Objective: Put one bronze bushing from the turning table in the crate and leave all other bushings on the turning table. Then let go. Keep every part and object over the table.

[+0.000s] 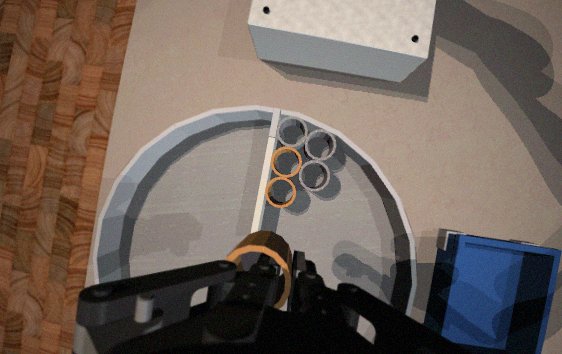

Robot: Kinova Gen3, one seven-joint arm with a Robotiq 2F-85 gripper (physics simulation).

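Places are measured from the arm's base along level axes (x ahead, y left, z up), in centimetres.
Where they show: gripper, fingertip midpoint: [286,263].
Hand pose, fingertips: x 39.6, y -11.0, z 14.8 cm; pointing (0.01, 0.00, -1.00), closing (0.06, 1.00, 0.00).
Things, the pixels of their top centre, and the offset from my fingertips. Level surfaces: height alone.
- bronze bushing, top centre: [254,282] dx -0.1, dy -1.6, dz +3.6 cm
- turning table, top centre: [250,264] dx +6.8, dy -4.8, dz -16.4 cm
- blue crate, top centre: [499,308] dx +9.4, dy +30.6, dz -17.5 cm
- beige table top, surface height: dz -22.6 cm
My gripper [286,263] is shut on the wall of a bronze bushing [265,240], one finger inside its bore and one outside. It holds the bushing above the turning table [175,200], whose pale divider bar [263,185] runs beneath. Two other bronze bushings [286,162] [280,192] stand upright on the turning table beside the bar. Three grey bushings [292,132] [320,145] [314,175] stand next to them. The blue crate [551,280] is at the lower right, outside the table's rim; part of it is cut off by the frame and hidden by the gripper.
A large pale box [345,25] with dark holes in its top stands beyond the turning table at the top. The beige table top [185,65] ends at the left, where wooden floor [60,150] shows. The turning table has a raised rim. Arm shadows fall at the right.
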